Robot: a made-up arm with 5 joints. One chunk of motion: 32 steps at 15 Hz.
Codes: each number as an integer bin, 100 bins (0 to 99) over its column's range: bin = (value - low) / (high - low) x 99, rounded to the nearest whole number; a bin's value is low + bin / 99 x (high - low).
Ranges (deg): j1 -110..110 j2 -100.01..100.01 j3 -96.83..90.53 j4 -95.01..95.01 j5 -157.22..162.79
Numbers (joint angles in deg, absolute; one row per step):
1: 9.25 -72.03 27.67 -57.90 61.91
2: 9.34 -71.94 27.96 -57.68 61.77
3: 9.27 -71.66 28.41 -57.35 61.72
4: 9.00 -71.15 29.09 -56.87 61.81
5: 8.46 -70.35 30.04 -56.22 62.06
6: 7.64 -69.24 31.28 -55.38 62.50
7: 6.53 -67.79 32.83 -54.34 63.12
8: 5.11 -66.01 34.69 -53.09 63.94
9: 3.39 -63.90 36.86 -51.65 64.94
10: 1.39 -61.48 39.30 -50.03 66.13
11: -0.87 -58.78 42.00 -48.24 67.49
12: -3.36 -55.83 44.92 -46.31 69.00
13: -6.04 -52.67 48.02 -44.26 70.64
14: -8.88 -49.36 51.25 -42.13 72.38
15: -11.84 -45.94 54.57 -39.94 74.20
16: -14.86 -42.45 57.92 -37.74 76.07
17: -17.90 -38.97 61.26 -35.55 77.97
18: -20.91 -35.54 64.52 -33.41 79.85
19: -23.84 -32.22 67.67 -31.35 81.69
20: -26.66 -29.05 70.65 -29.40 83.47
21: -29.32 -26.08 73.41 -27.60 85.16
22: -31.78 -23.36 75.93 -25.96 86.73
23: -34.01 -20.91 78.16 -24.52 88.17
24: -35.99 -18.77 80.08 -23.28 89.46
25: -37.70 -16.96 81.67 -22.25 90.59
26: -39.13 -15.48 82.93 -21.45 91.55
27: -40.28 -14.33 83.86 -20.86 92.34
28: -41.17 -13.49 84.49 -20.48 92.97
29: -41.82 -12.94 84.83 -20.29 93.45
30: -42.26 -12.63 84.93 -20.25 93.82
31: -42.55 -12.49 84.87 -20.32 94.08
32: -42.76 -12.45 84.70 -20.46 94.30
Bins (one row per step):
1: 54 14 66 19 68
2: 54 14 66 19 68
3: 54 14 66 20 68
4: 54 14 67 20 68
5: 53 15 67 20 68
6: 53 15 68 21 68
7: 52 16 69 21 68
8: 52 17 69 22 68
9: 51 18 71 23 69
10: 50 19 72 23 69
11: 49 20 73 24 70
12: 48 22 75 25 70
13: 47 23 77 26 70
14: 46 25 78 28 71
15: 44 27 80 29 72
16: 43 28 82 30 72
17: 41 30 84 31 73
18: 40 32 85 32 73
19: 39 34 87 33 74
20: 38 35 88 34 74
21: 36 37 90 35 75
22: 35 38 91 36 75
23: 34 39 92 37 76
24: 33 40 93 37 76
25: 33 41 94 38 77
26: 32 42 95 38 77
27: 31 42 95 39 77
28: 31 43 96 39 77
29: 31 43 96 39 78
30: 30 43 96 39 78
31: 30 43 96 39 78
32: 30 43 96 39 78

